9 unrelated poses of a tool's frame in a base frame.
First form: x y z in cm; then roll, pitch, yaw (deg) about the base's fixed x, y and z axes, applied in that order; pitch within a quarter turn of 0, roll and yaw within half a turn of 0.
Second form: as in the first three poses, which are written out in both.
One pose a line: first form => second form
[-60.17 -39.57 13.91 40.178 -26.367 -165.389] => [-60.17 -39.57 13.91 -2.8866 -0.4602 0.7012]
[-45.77 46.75 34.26 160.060 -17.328 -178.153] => [-45.77 46.75 34.26 -3.1094 -0.3024 2.7936]
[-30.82 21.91 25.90 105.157 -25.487 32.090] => [-30.82 21.91 25.90 0.5601 -0.4448 1.8353]
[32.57 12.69 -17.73 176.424 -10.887 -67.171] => [32.57 12.69 -17.73 -1.1724 -0.1900 3.0792]
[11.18 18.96 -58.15 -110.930 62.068 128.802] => [11.18 18.96 -58.15 2.2480 1.0833 -1.9361]
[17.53 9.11 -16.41 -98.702 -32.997 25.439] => [17.53 9.11 -16.41 0.4440 -0.5759 -1.7227]
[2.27 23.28 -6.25 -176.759 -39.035 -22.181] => [2.27 23.28 -6.25 -0.3871 -0.6813 -3.0850]
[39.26 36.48 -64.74 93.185 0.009 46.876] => [39.26 36.48 -64.74 0.8181 0.0002 1.6264]
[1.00 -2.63 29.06 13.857 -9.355 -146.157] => [1.00 -2.63 29.06 -2.5509 -0.1633 0.2419]
